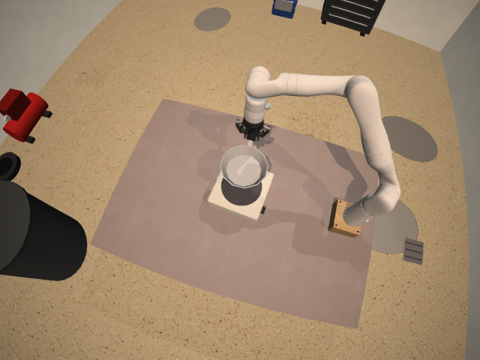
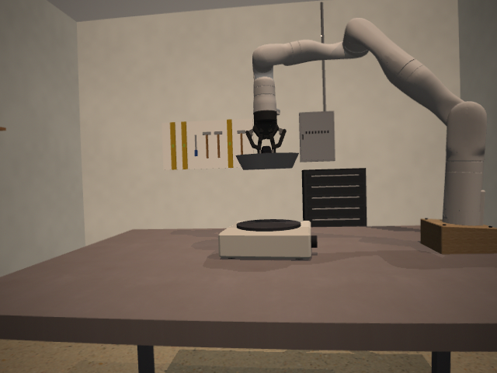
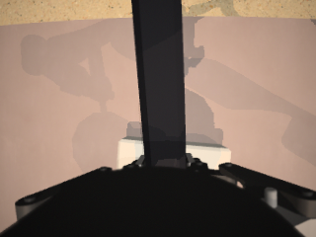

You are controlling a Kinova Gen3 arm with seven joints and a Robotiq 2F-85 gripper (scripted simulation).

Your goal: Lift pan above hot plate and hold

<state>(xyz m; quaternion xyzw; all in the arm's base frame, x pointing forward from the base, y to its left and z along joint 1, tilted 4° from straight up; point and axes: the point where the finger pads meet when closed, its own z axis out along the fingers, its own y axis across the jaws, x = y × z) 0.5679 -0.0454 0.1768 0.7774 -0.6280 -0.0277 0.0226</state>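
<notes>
Now: the grey pan 7 cm to the left of my hand, 2 cm below it and 1 cm behind it. From my hand the other things lie so: hot plate (24 cm below, 13 cm to the left, 5 cm behind).
</notes>
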